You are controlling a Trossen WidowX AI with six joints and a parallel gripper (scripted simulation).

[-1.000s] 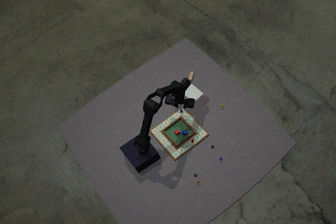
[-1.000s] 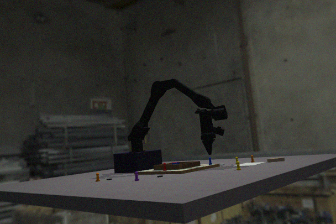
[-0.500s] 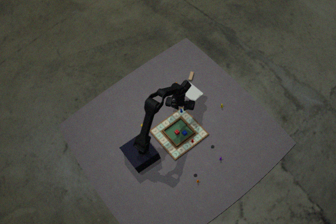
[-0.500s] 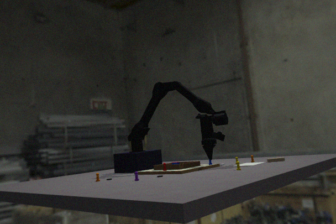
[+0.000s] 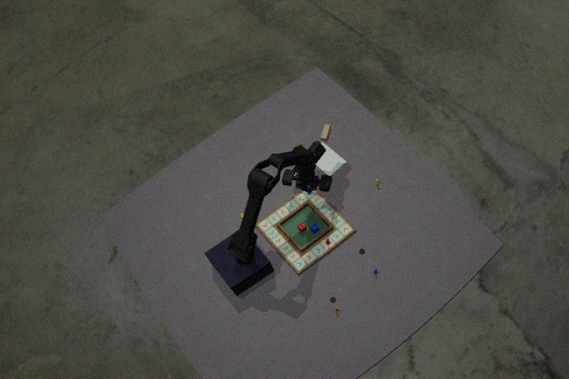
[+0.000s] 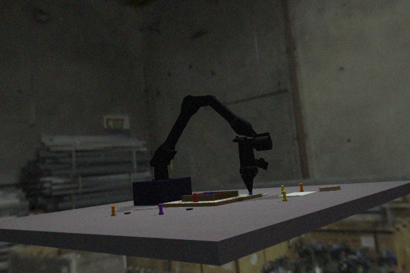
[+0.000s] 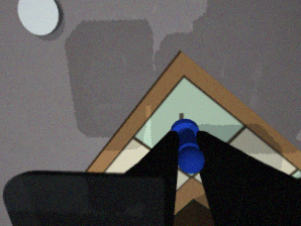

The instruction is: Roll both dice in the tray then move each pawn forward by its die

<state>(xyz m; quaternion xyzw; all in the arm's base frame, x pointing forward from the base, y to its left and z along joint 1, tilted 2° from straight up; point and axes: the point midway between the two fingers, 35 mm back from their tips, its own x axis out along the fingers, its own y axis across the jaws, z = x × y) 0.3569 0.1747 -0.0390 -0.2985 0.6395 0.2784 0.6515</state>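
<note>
The white disc is 10 cm to the left of my gripper tip, 2 cm below it and 2 cm behind it. From my gripper tip the other things lie so: blue pawn: 1 cm above; red pawn: 24 cm to the right, 4 cm behind, 1 cm above; white card: 14 cm ahead, 11 cm to the left, 2 cm below.
</note>
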